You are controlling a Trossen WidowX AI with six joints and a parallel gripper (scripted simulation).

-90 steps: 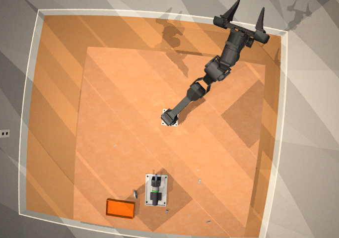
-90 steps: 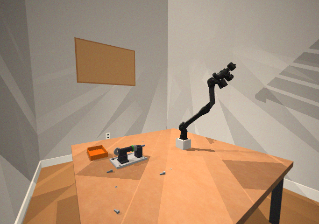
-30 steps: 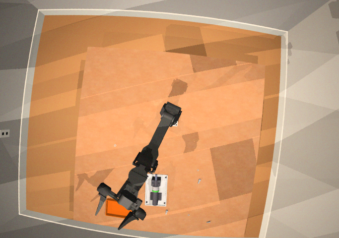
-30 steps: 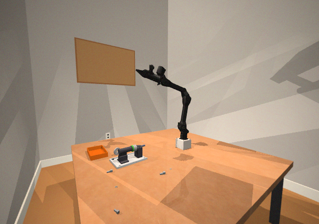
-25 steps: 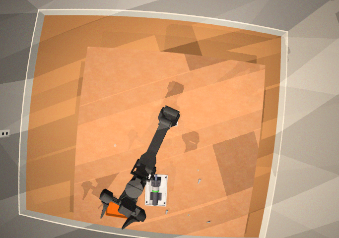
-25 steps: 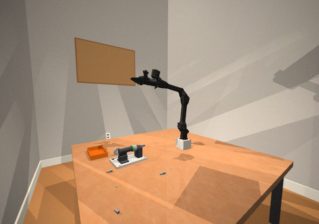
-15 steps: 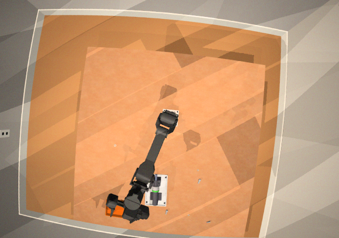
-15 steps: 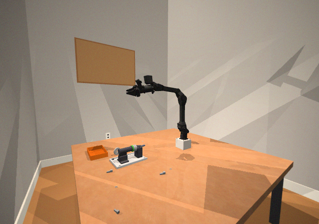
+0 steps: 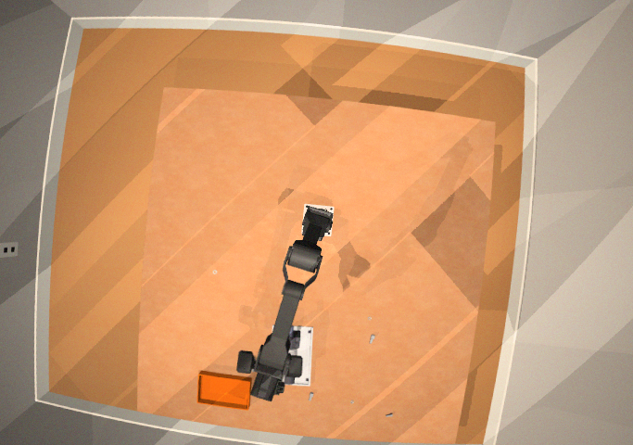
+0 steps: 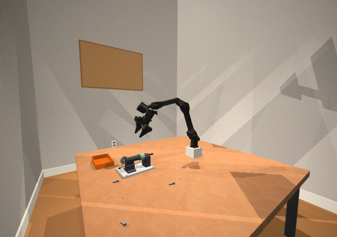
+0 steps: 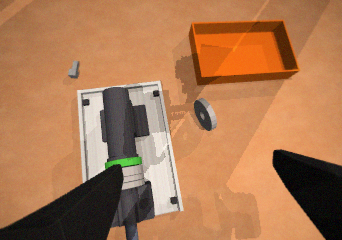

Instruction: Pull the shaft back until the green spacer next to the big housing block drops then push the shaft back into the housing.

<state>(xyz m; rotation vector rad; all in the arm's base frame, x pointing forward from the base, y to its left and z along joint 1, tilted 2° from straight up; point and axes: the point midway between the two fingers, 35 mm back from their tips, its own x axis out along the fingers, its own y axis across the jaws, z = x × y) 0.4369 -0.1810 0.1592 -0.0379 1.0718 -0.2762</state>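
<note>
Right now my gripper tip is 2 cm past the dark shaft, 6 cm to the right of it and 14 cm above it. Round my gripper tip: grey spacer 6 cm to the left, 14 cm below; orange tray 18 cm ahead, 21 cm to the right, 21 cm below; green spacer 2 cm ahead, 6 cm to the left, 14 cm below.
</note>
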